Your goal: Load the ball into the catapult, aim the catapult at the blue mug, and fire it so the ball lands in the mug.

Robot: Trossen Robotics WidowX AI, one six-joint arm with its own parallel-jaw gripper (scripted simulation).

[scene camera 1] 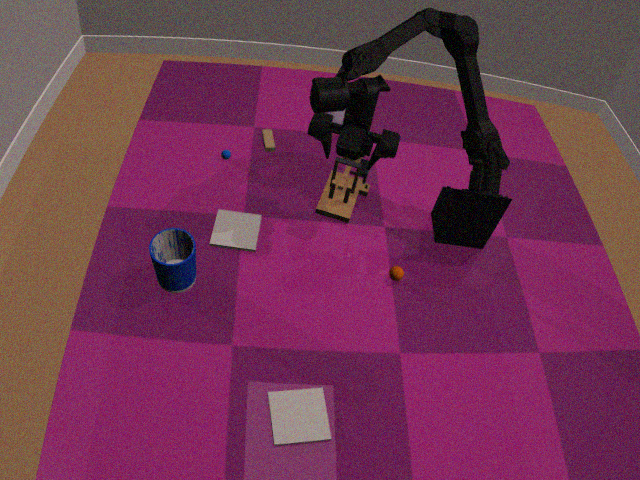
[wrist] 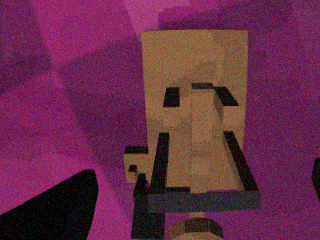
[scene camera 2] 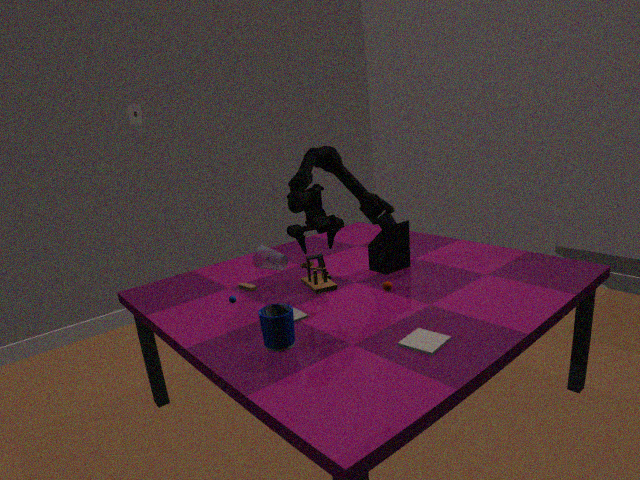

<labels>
My gripper shows in scene camera 1, in the wrist view and in scene camera 2 (318, 251). A wooden catapult shows in scene camera 1, in the wrist view and in scene camera 2 (318, 283). The same spot on the wooden catapult: (wrist: 195, 80) is (scene camera 1: 337, 202). One and the same spot on my gripper: (wrist: 72, 202) is (scene camera 1: 369, 161).
</labels>
